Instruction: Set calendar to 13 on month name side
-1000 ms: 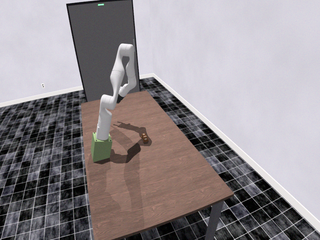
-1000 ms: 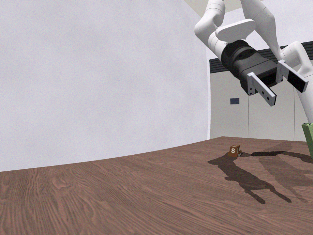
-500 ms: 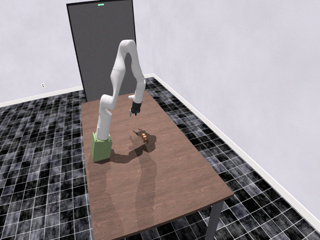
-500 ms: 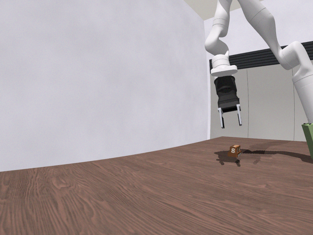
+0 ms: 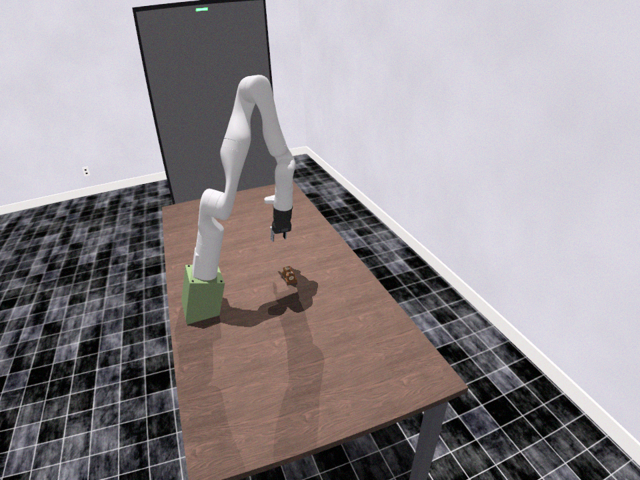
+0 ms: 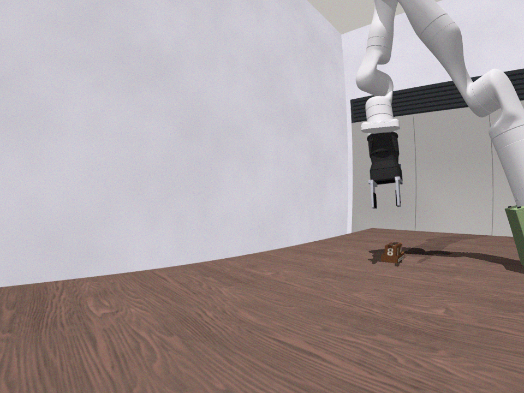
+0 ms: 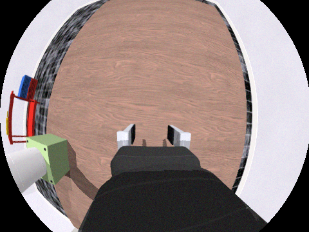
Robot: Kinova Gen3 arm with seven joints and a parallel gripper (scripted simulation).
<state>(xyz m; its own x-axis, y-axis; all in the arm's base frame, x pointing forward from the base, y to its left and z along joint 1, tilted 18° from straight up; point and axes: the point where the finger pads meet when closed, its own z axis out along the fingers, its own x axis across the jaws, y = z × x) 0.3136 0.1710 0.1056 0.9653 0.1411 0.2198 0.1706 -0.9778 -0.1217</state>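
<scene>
My gripper is now 130 mm above the brown number cube, 120 mm to the left of it and 10 mm short of it. The rest, counted from my hand: calendar tray (150 mm below, 100 mm to the right, 10 mm ahead).
</scene>
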